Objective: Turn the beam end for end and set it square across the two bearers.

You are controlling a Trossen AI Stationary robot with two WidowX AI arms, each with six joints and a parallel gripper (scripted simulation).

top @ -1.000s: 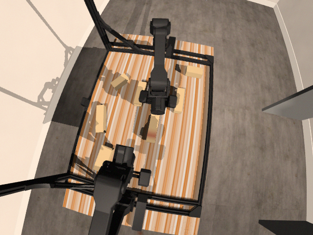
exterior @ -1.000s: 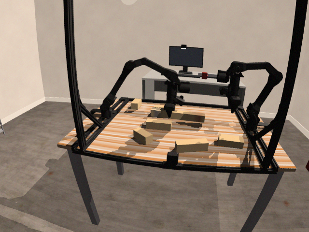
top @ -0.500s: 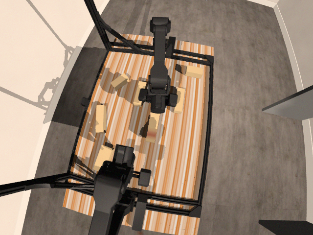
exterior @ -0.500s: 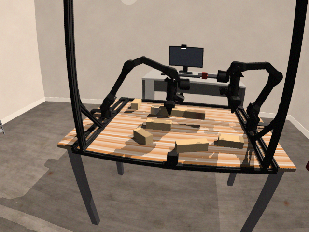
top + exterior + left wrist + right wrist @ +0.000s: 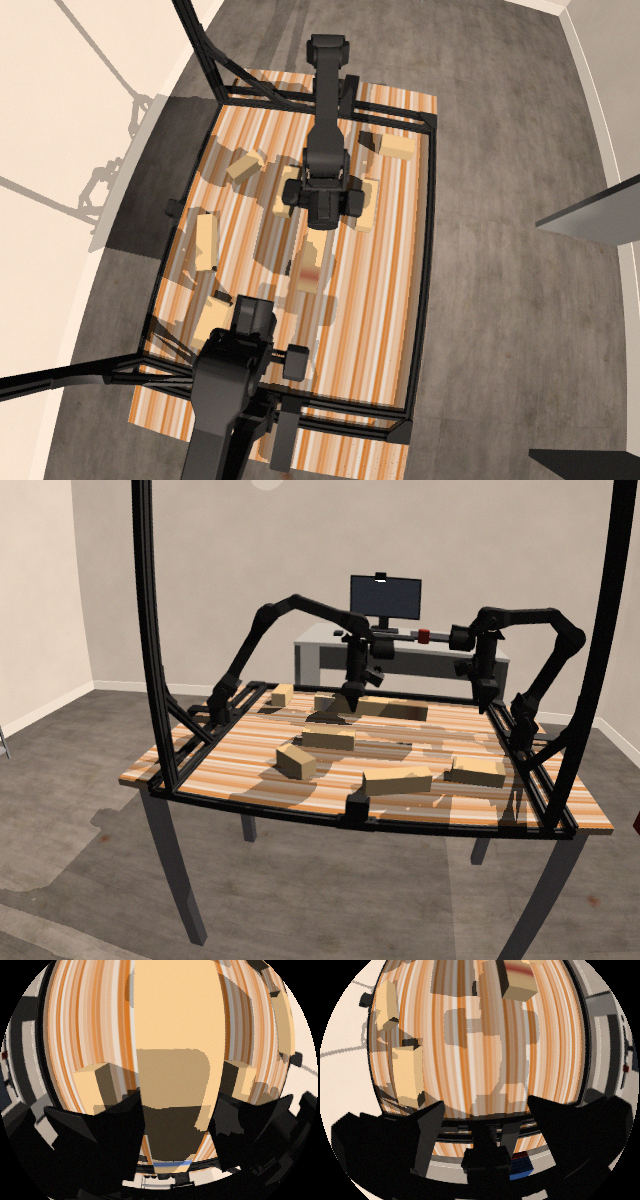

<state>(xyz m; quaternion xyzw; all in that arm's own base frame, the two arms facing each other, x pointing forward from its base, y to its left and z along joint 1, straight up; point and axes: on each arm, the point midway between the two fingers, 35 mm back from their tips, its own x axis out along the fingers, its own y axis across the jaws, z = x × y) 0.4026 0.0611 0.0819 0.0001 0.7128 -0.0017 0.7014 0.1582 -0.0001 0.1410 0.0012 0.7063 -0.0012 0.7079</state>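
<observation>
The beam is 5 cm to the right of my left hand and 2 cm below it.
</observation>
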